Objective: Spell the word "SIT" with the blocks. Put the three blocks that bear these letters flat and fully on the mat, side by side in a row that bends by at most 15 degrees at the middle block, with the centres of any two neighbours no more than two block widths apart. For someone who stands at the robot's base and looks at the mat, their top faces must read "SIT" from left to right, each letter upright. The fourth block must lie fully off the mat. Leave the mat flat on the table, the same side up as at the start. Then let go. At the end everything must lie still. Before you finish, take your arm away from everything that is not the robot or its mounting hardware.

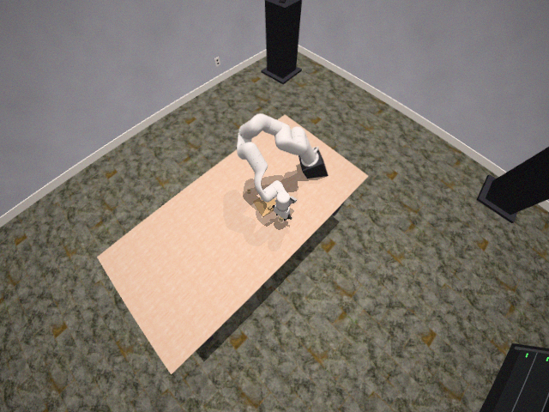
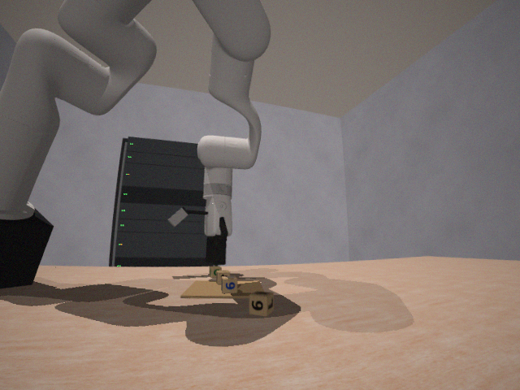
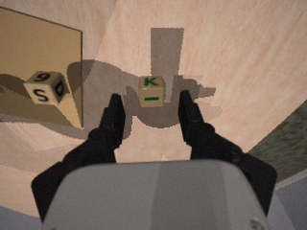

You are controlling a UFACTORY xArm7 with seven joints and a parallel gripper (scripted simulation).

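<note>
My hand is 4 cm above the wooden block. From my hand the other things lie so: tan mat 1 cm behind, 15 cm to the right, 5 cm below.
</note>
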